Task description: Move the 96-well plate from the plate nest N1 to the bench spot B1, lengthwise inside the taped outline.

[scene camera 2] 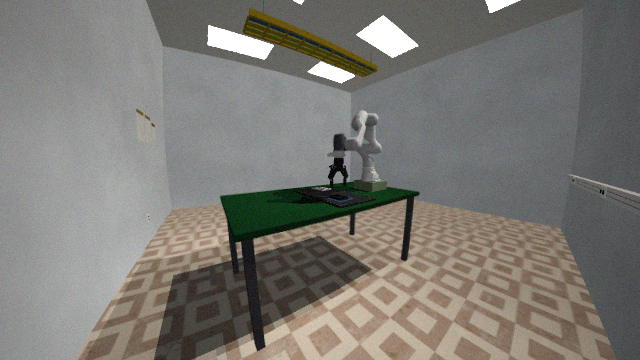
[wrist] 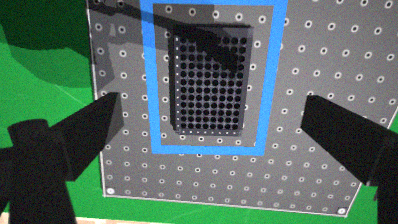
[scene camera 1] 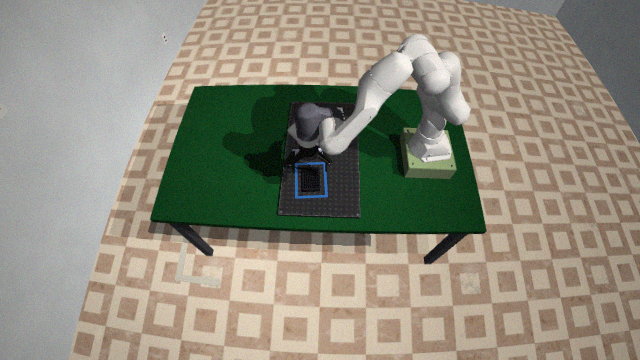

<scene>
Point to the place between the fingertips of my gripper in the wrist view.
At 212, 110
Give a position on a dark 96-well plate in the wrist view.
211, 102
</scene>
